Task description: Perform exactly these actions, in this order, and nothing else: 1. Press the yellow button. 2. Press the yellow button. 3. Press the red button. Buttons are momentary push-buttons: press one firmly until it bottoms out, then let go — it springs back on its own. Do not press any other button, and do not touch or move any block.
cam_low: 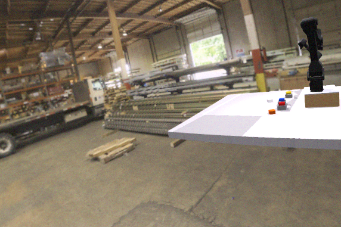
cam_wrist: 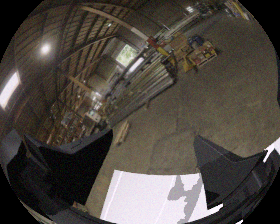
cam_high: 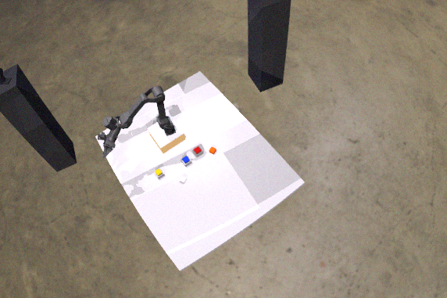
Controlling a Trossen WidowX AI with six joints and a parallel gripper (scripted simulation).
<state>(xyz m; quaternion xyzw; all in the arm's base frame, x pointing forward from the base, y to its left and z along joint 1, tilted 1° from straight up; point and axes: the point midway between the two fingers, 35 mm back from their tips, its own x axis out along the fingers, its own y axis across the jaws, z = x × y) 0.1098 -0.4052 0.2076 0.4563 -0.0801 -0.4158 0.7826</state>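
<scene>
Now: the yellow button 80 mm ahead of my gripper tip, 270 mm to the left of it and 250 mm below it. From my gripper tip the other things lie so: orange block (70 mm ahead, 620 mm to the left, 270 mm below); then red button (40 mm ahead, 540 mm to the left, 250 mm below); then blue button (70 mm ahead, 450 mm to the left, 250 mm below).
</scene>
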